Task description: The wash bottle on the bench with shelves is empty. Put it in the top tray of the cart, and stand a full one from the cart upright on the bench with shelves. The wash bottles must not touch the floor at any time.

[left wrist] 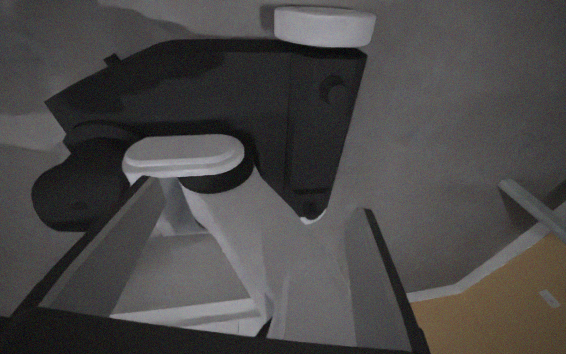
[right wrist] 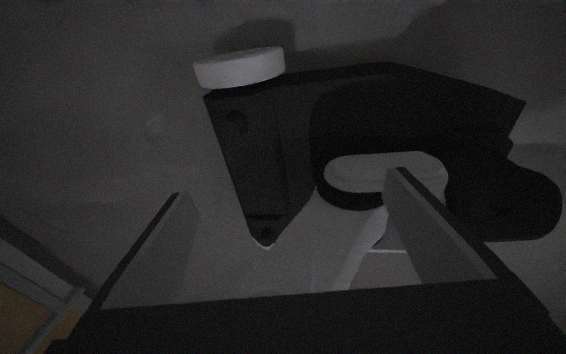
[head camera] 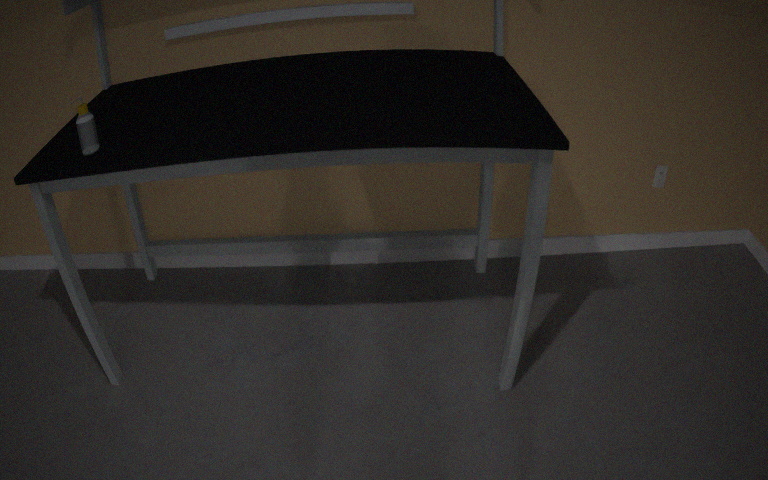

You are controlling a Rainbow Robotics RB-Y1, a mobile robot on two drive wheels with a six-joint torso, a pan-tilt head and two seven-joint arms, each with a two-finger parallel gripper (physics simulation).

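Places are measured from the robot's base along level axes (x ahead, y left, z up), in millimetres.
Where they show: left gripper, fingertip midpoint: (left wrist: 258,204); right gripper, fingertip midpoint: (right wrist: 286,193).
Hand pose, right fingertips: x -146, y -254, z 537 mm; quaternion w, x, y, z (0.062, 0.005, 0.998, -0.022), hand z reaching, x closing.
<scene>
After its pixels a point has its place.
A whitish wash bottle with a yellow cap (head camera: 87,133) @(z 979, x 1078, y 831 mm) stands upright near the left end of the black-topped bench (head camera: 317,107) @(z 914, x 1232, y 187 mm) in the head view. The bench has grey legs and uprights at its back; its shelves are mostly out of frame. The cart does not show in the head view. My left gripper (left wrist: 258,204) @(z 537, x -151, y 232 mm) is open, with nothing between its fingers. My right gripper (right wrist: 286,193) @(z 537, x -146, y -254 mm) is open, with nothing between its fingers. Both grippers are out of the head view, well away from the bottle, over my own base.
My dark wheeled base (left wrist: 215,90) @(z 169, x -224, y 158 mm) (right wrist: 295,115) @(z 169, x -118, y -163 mm) shows beyond the fingers in both wrist views. In the head view the tan wall (head camera: 634,84) @(z 832, x 1860, y -994 mm) with a white baseboard (head camera: 679,239) @(z 48, x 1869, y -1440 mm) stands behind the bench, and grey floor (head camera: 317,396) @(z 0, x 1067, y 252 mm) lies in front of it.
</scene>
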